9 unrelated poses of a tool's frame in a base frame.
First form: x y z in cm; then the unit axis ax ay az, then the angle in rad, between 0 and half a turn.
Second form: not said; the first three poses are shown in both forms.
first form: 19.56, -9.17, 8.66, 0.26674, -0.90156, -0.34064, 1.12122
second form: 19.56, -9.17, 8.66, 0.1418, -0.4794, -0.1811, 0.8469
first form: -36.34, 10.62, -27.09, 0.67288, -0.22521, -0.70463, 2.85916
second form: -36.34, 10.62, -27.09, 0.6662, -0.2230, -0.6976, 0.1407
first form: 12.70, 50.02, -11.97, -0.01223, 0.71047, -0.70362, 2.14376
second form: 12.70, 50.02, -11.97, -0.0107, 0.6239, -0.6179, 0.4785
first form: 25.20, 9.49, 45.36, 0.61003, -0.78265, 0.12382, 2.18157
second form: 25.20, 9.49, 45.36, 0.5411, -0.6942, 0.1098, 0.4618
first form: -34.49, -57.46, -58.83, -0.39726, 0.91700, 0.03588, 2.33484
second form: -34.49, -57.46, -58.83, -0.3654, 0.8434, 0.0330, 0.3925
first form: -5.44, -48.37, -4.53, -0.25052, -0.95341, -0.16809, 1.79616
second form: -5.44, -48.37, -4.53, -0.1959, -0.7457, -0.1315, 0.6231
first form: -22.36, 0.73, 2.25, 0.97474, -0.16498, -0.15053, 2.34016
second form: -22.36, 0.73, 2.25, 0.8975, -0.1519, -0.1386, 0.3901
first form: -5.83, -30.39, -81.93, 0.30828, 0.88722, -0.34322, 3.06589
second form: -5.83, -30.39, -81.93, 0.3081, 0.8866, -0.3430, 0.0378
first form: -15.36, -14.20, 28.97, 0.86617, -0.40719, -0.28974, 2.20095
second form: -15.36, -14.20, 28.97, 0.7721, -0.3630, -0.2583, 0.4532
